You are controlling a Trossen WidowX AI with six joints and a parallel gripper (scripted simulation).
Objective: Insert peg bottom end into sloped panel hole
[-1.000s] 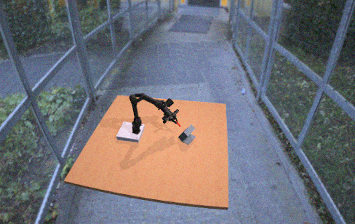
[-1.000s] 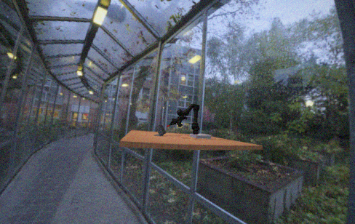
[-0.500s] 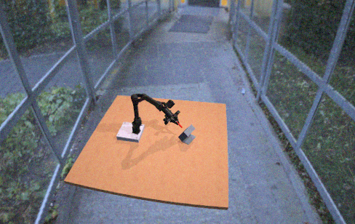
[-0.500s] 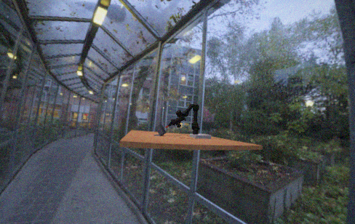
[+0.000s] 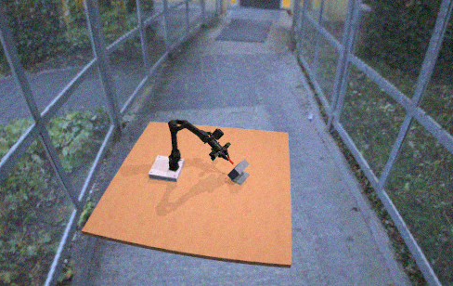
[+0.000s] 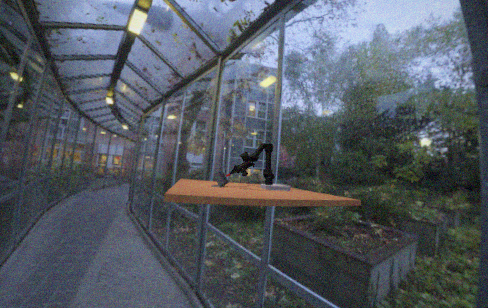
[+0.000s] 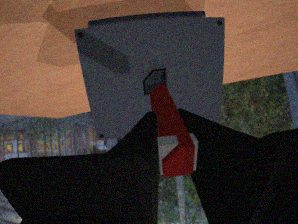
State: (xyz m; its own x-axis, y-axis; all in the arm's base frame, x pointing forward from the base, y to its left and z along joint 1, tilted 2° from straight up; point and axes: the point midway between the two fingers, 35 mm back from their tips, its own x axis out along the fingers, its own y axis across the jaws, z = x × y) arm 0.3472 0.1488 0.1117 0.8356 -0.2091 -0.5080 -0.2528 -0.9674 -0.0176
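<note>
My gripper tip is now 80 mm short of the grey sloped panel, 50 mm above it and 20 mm to the left of it. Round my gripper tip: red peg 10 mm behind, 10 mm above.
</note>
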